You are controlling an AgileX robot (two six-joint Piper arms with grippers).
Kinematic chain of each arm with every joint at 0, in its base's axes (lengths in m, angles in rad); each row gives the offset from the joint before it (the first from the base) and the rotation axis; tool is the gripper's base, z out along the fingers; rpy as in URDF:
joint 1: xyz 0 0 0.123 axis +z
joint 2: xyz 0 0 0 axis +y
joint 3: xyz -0.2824 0 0.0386 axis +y
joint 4: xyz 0.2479 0 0.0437 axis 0.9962 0 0.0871
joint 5: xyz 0 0 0 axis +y
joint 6: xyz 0.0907 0 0.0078 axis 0.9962 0 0.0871
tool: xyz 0 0 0 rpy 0 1.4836 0
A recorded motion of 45 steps. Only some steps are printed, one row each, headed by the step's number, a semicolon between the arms.
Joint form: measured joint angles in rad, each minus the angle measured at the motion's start. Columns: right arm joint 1, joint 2, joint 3, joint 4, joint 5, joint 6; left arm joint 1, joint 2, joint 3, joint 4, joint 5, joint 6.
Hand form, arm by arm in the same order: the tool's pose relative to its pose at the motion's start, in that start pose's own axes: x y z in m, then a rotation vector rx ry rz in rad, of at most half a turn. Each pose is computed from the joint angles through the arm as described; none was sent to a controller.
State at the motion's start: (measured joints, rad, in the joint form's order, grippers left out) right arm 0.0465 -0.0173 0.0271 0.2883 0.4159 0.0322; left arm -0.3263 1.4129 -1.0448 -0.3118 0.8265 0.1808
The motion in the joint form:
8: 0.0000 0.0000 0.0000 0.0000 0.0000 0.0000; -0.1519 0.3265 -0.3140 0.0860 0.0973 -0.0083
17: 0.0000 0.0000 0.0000 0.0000 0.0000 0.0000; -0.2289 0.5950 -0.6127 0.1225 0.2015 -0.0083
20: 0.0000 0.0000 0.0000 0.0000 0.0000 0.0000; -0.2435 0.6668 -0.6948 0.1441 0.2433 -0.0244
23: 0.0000 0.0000 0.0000 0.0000 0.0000 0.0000; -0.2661 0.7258 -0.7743 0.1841 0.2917 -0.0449
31: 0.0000 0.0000 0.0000 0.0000 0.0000 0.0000; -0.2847 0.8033 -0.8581 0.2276 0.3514 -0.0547
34: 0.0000 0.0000 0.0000 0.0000 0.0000 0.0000; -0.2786 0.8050 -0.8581 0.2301 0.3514 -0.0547
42: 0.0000 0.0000 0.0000 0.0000 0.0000 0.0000; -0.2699 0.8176 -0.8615 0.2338 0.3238 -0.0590
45: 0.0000 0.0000 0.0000 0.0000 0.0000 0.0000; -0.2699 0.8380 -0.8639 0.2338 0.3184 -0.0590
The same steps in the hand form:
8: 0.0000 0.0000 0.0000 0.0000 0.0000 0.0000; -0.0548 -0.0390 0.0641 0.0151 0.1474 0.1798
17: 0.0000 0.0000 0.0000 0.0000 0.0000 0.0000; -0.0905 -0.0680 0.1224 0.0261 0.2368 0.2771
20: 0.0000 0.0000 0.0000 0.0000 0.0000 0.0000; -0.0967 -0.0728 0.1387 0.0141 0.2714 0.2888
23: 0.0000 0.0000 0.0000 0.0000 0.0000 0.0000; -0.1013 -0.0803 0.1505 -0.0118 0.3028 0.3147
31: 0.0000 0.0000 0.0000 0.0000 0.0000 0.0000; -0.1028 -0.0843 0.1694 -0.0451 0.3578 0.3457
34: 0.0000 0.0000 0.0000 0.0000 0.0000 0.0000; -0.1035 -0.0812 0.1699 -0.0494 0.3587 0.3411
42: 0.0000 0.0000 0.0000 0.0000 0.0000 0.0000; -0.1058 -0.0767 0.1753 -0.0557 0.3389 0.3308
45: 0.0000 0.0000 0.0000 0.0000 0.0000 0.0000; -0.1036 -0.0752 0.1841 -0.0571 0.3514 0.3292

